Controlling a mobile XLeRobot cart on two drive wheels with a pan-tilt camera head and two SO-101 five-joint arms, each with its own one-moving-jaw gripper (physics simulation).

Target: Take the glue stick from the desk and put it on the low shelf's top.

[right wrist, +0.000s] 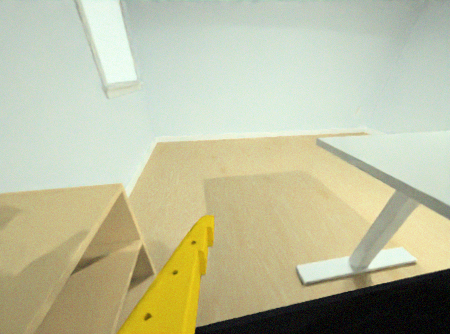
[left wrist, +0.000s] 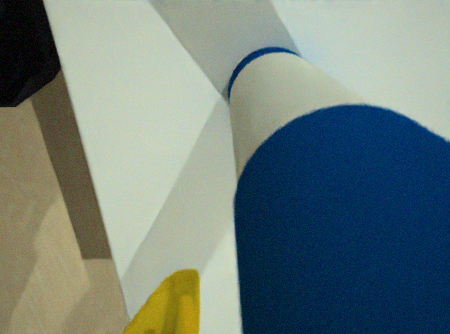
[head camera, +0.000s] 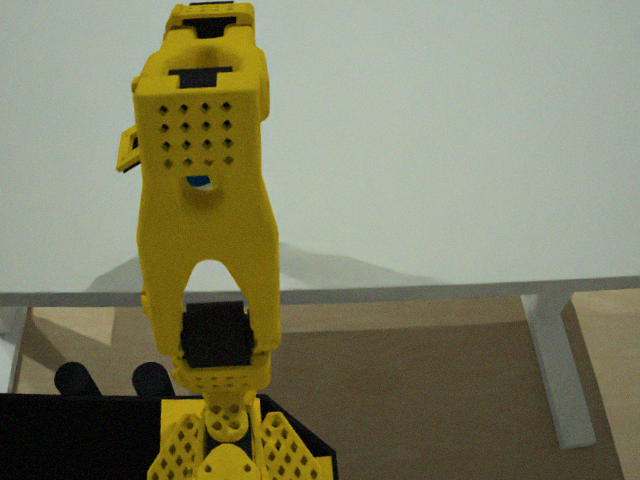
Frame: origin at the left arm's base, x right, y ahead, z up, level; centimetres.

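Seen in the pictures: left end effector, tool point: (left wrist: 198,294); right end effector, tool point: (right wrist: 213,226); left arm's base, origin of the base link: (head camera: 234,456).
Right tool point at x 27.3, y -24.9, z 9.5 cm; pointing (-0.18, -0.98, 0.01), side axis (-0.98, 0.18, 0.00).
Pixels of each thing's top centre, then the offset from my right tool point to it. "spot": a spot on its surface instead. Level surfaces: height alone.
- glue stick, middle of its top: (head camera: 196,138) dz -3.4, dx -50.8, dy +22.3 cm
- white desk, its level: dz -14.9 cm
- low shelf's wooden top, its level: dz -25.9 cm
- grey desk leg, surface spot: (right wrist: 382,230) spot: dz -54.5, dx -78.5, dy -30.1 cm
The glue stick (left wrist: 340,215) (head camera: 197,180), white with a blue cap and a blue base, stands upright on the white desk (head camera: 439,129) (left wrist: 110,115) (right wrist: 415,155). It looms large at the right of the left wrist view; in the head view a bit of it shows through a hole in my left arm. My left gripper (left wrist: 185,295) shows one jaw, left of the glue stick with a gap between them; it is open and holds nothing. Its other jaw does not show. My right gripper (right wrist: 204,230) shows one jaw, open and empty. The low shelf's wooden top (right wrist: 45,215) is at the left of the right wrist view.
The desk's front edge (head camera: 392,294) crosses the head view below its middle. A grey desk leg (head camera: 558,372) (right wrist: 382,230) reaches down to a white foot (right wrist: 355,266). The black cart body (head camera: 77,439) (right wrist: 350,310) is near the bottom of the head and right wrist views.
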